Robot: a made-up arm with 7 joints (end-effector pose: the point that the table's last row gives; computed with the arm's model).
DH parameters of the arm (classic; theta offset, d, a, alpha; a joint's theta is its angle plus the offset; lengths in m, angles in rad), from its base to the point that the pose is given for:
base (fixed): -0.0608 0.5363 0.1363 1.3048
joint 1: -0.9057 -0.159 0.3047 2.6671
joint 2: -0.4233 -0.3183 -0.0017 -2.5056
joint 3: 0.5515 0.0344 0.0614 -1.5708
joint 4: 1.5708 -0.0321 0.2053 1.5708
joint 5: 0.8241 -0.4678 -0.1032 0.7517
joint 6: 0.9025 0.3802 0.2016 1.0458
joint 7: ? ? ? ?
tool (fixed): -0.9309 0.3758 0 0
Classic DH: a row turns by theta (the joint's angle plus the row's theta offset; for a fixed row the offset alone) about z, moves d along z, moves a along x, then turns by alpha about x.
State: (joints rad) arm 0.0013 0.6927 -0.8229 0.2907 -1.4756 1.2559 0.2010
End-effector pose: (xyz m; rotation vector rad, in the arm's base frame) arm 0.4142 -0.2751 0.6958 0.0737 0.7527 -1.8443
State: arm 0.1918 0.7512 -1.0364 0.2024 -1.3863 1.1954 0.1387
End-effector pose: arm 0.4293 -0.2394 0.7465 0.0464 0.7948 -1.8989
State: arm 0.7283 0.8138 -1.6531 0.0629 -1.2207 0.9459 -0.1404
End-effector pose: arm 0.4064 -0.1721 0.8946 0.1365 0.9747 -1.6436
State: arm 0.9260 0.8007 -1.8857 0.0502 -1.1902 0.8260 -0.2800
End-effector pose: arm 0.3734 -0.1635 0.9416 0.2262 1.0404 -1.4047
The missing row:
joint 7: 0.4332 0.178 -0.139 2.9642
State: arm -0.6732 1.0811 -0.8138 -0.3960 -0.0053 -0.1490 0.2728
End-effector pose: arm 0.3148 0.0112 0.2554 -0.4474 1.2748 -2.5619
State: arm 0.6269 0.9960 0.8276 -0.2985 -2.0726 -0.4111 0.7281
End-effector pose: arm 0.5213 0.0908 0.4514 -1.0613 -0.7524 -1.6956
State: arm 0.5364 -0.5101 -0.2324 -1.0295 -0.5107 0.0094 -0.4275
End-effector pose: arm 0.4772 0.0476 0.4665 1.2468 -0.9823 -0.2838
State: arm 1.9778 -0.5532 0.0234 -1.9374 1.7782 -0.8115 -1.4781
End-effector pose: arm -0.1289 0.0047 1.1205 -0.5521 1.0920 0.0676
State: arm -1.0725 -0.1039 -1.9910 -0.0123 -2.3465 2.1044 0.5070
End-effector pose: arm 0.5070 -0.3105 0.0721 -1.2195 1.4714 -1.6593
